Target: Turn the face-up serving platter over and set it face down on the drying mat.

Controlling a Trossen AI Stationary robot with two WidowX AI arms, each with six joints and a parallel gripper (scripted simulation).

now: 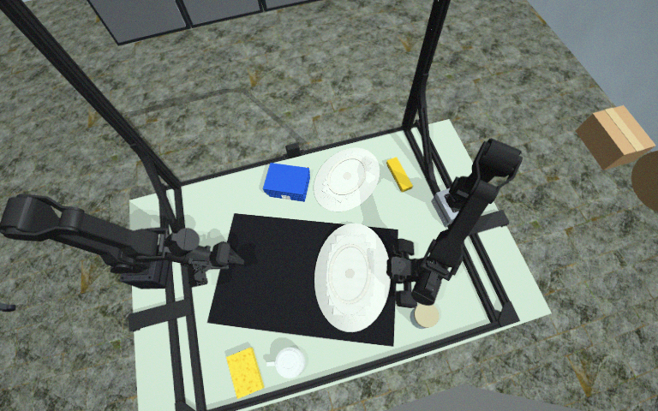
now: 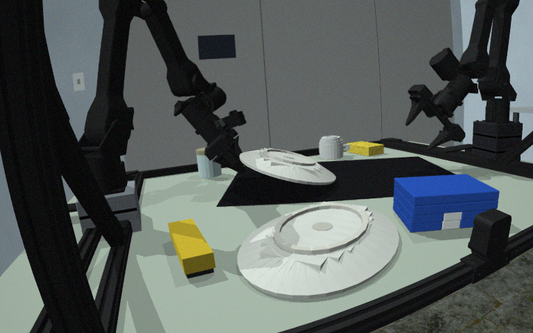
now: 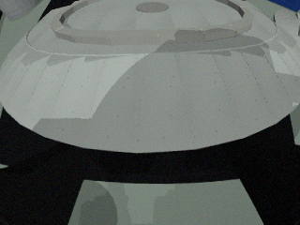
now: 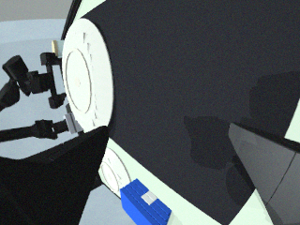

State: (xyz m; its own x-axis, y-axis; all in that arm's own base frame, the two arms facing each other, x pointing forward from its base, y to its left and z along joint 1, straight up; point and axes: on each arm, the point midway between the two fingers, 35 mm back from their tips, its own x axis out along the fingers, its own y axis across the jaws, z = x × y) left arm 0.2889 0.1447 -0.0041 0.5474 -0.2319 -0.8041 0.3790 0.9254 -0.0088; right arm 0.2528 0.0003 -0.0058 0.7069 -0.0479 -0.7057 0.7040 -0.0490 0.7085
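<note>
Now: the white oval serving platter 30 mm behind my left hand, 120 mm to the right of it and 10 mm below it. From my left hand the other things lie so: tan-lidded jar (130 mm ahead, 60 mm to the left, 20 mm below); then yellow block (340 mm behind, 130 mm to the left, 50 mm below); then black drying mat (70 mm behind, 250 mm to the right, 70 mm below).
</note>
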